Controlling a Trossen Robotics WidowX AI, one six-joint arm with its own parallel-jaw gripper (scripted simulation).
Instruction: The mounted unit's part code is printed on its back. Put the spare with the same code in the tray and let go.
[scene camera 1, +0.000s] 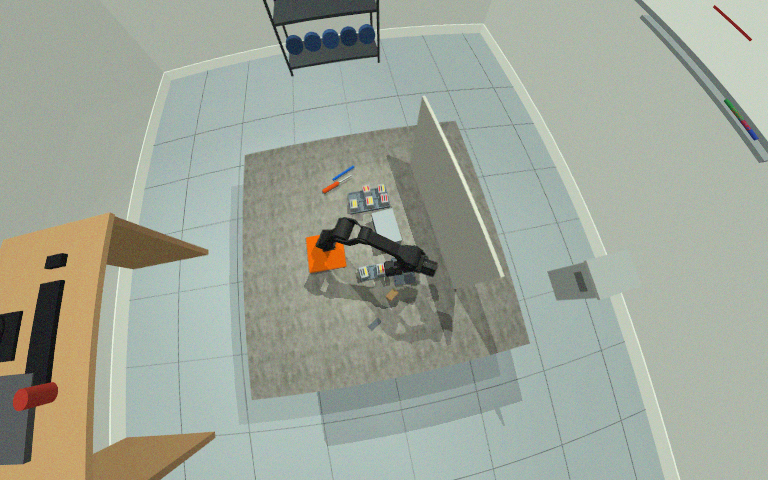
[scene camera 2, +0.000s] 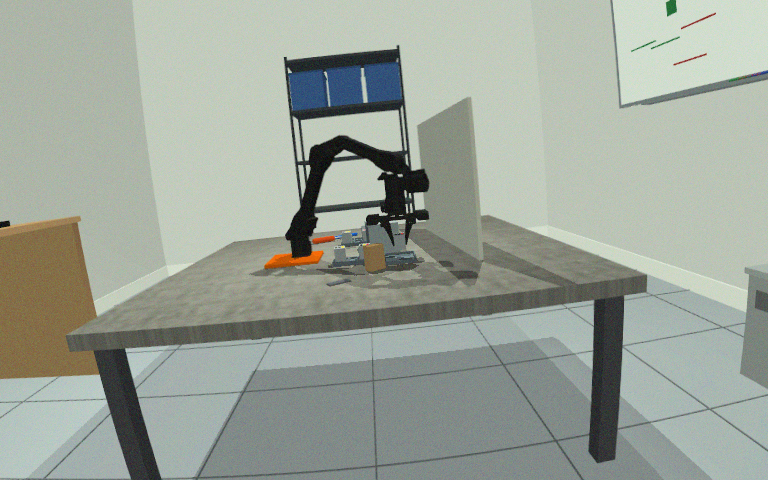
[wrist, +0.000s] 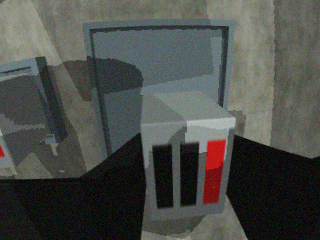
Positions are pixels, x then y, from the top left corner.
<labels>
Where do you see a grey spare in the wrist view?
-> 187, 139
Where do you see a tray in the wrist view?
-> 126, 58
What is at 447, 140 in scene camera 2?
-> A tall upright panel.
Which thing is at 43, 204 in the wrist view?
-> My gripper.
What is my gripper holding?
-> A grey spare.
</labels>
